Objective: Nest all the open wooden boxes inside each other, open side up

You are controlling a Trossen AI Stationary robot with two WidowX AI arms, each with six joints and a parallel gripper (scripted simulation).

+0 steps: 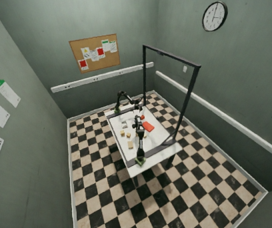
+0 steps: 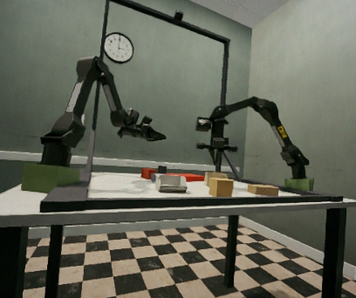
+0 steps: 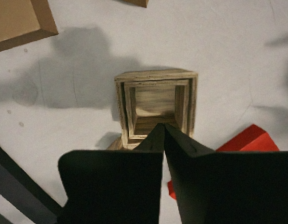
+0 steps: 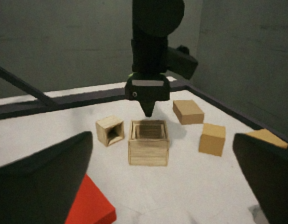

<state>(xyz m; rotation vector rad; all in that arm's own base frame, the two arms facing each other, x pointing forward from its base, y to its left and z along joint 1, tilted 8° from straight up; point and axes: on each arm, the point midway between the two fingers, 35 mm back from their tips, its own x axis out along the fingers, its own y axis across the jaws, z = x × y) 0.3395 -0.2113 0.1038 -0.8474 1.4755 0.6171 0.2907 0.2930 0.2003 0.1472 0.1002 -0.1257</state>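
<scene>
My right gripper is now 230 mm short of the grey open box and 190 mm above it. From my right hand the other things lie so: flat red block: 90 mm behind, 200 mm to the left, 200 mm below; grey block: 10 mm ahead, 20 mm to the left, 200 mm below; flat brown box: 270 mm ahead, 380 mm to the left, 200 mm below.
</scene>
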